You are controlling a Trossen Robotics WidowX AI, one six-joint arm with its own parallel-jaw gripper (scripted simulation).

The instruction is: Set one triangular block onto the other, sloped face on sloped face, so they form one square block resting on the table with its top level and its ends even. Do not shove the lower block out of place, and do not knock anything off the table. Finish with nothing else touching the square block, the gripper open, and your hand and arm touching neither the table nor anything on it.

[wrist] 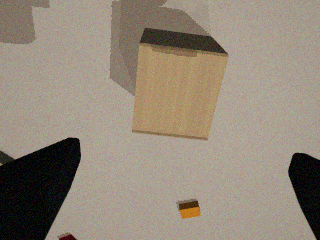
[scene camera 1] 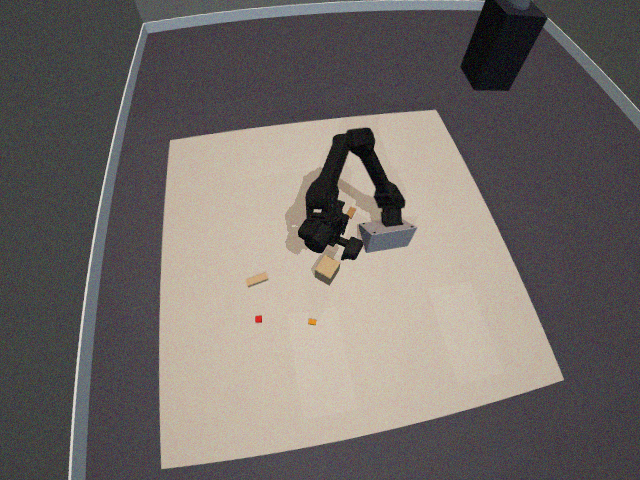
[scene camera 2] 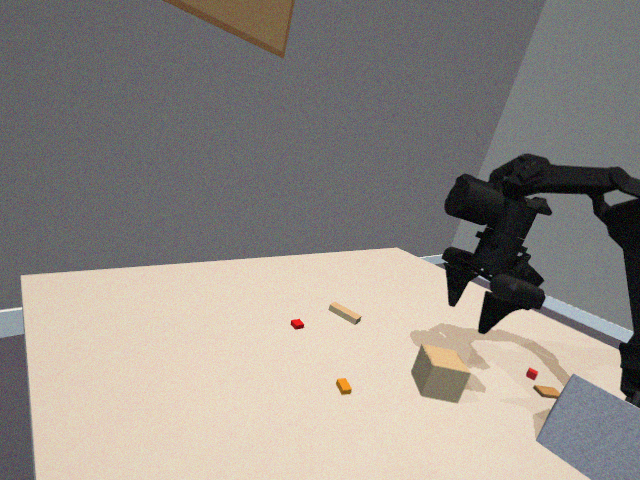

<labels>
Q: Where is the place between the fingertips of my gripper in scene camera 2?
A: At 464,318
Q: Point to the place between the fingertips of my gripper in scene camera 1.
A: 329,253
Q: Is my gripper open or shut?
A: Open.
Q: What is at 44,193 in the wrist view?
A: My gripper.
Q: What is my gripper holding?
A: Nothing.
</labels>
